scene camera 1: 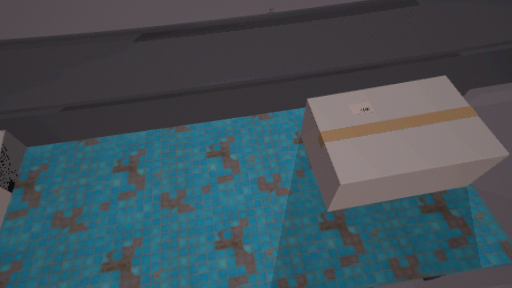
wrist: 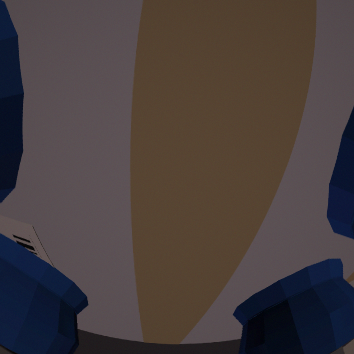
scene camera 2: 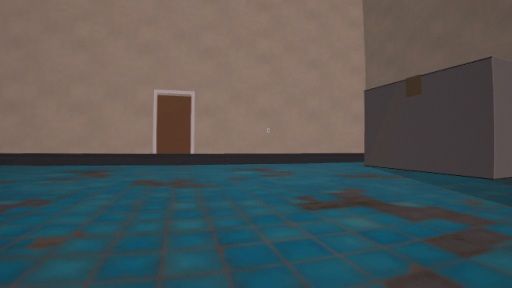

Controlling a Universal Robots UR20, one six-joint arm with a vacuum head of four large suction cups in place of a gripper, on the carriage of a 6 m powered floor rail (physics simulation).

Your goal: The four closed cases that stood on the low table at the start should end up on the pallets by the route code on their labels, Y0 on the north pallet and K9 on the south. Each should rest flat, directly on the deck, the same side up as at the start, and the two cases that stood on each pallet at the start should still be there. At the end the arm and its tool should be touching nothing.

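Frame: origin at the arm's base, x ahead, y left, z up, level; centimetres.
Seen in the pictures: hand, tool point: [wrist: 172, 220].
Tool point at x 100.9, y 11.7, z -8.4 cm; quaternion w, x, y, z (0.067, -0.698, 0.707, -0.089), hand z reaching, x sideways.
Observation:
Pixels of each thing's top centre, then the offset from my tool point to it. "*": a spot on its surface instead. Level surfaces: height alone.
- white case, surface spot: [wrist: 90, 150] * dz +3.0, dx +3.7, dy +3.0 cm
- blue tiled surface, surface height: dz +4.4 cm
- pale box, surface spot: [scene camera 1: 12, 150] * dz +2.3, dx -51.9, dy +136.3 cm
My vacuum head [wrist: 175, 200] shows in the wrist view as four blue cups, partly cut off by the edges. They are on the top of a white case [wrist: 90, 150] with a brown tape band; it fills the view and is held by the cups. Its label [wrist: 22, 237] is partly hidden by the lower left cup, and its code cannot be read. Another white closed case [scene camera 1: 400, 135] [scene camera 2: 430, 130] stands upright at the right in both scene views, with tape along its top. Its label [scene camera 1: 361, 108] is too small to read. The head does not show in the scene views.
A blue tiled surface [scene camera 1: 190, 165] [scene camera 2: 200, 225] lies left of the case. A long dark grey structure [scene camera 1: 200, 70] runs behind it. Part of a pale box [scene camera 1: 12, 150] shows at the left edge. A brown door [scene camera 2: 173, 125] is in the far wall [scene camera 2: 280, 65].

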